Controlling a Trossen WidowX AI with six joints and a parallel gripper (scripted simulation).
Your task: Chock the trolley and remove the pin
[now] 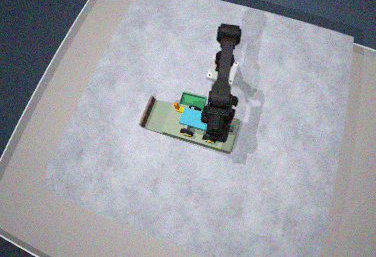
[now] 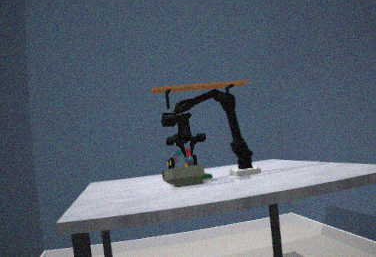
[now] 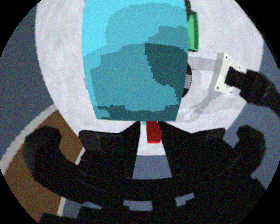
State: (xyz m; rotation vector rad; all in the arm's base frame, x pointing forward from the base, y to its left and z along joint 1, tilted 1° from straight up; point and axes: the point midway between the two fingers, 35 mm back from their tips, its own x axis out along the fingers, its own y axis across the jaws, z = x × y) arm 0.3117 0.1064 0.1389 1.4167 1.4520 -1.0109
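The red-headed stop pin is right at my gripper tip. From my gripper tip the other things lie so: brown ramp lip: 380 mm to the right, 100 mm below, 30 mm ahead; then trolley: 110 mm to the right, 20 mm below, 20 mm ahead; then yellow chock: 220 mm to the right, 50 mm below, 20 mm behind.
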